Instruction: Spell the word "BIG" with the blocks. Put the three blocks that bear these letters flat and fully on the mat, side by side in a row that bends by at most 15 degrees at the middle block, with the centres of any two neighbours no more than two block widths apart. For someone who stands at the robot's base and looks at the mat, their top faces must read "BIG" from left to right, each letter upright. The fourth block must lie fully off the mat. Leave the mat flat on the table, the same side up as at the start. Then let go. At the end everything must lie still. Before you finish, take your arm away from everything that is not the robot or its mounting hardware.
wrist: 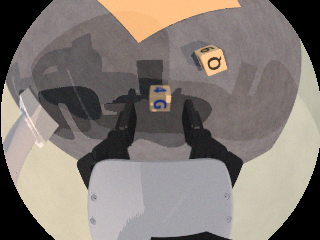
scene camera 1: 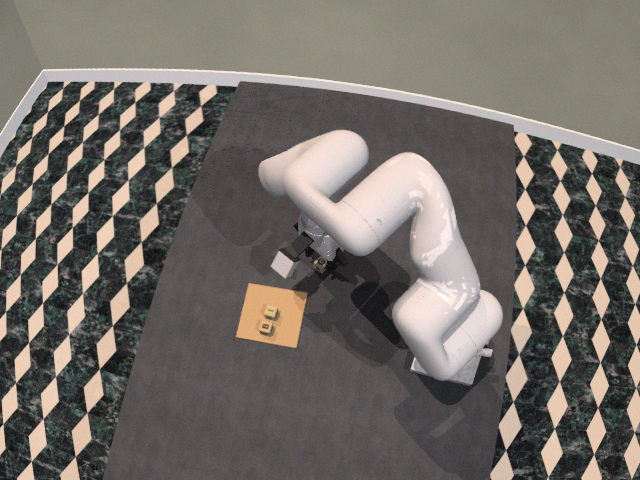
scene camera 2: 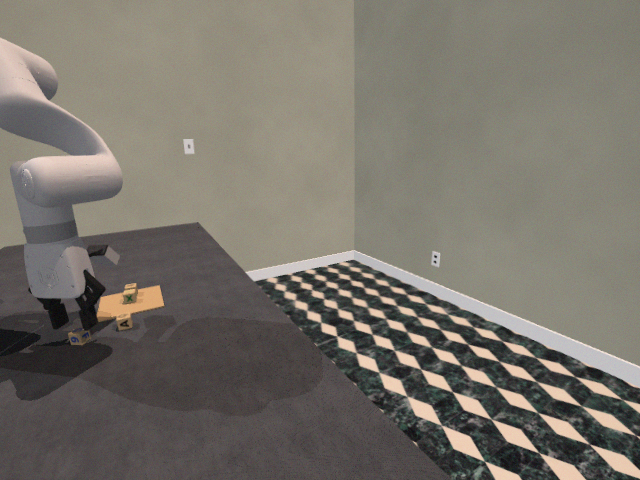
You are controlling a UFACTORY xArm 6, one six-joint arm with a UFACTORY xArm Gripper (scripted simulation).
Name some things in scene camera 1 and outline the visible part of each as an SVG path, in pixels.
My gripper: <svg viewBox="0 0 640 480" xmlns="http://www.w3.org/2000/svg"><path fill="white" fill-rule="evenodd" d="M271 265L281 276L288 278L292 276L300 261L299 256L304 251L307 257L314 251L327 260L326 272L328 274L334 271L337 266L346 266L349 262L343 254L345 249L328 234L315 235L305 230L300 214L299 222L294 225L299 236L287 248L285 247L278 251Z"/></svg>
A mat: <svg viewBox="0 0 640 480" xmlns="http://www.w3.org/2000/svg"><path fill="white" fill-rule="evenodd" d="M249 283L236 337L297 348L308 293ZM262 320L273 323L271 336L260 334L259 327ZM267 305L278 307L276 321L264 317Z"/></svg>
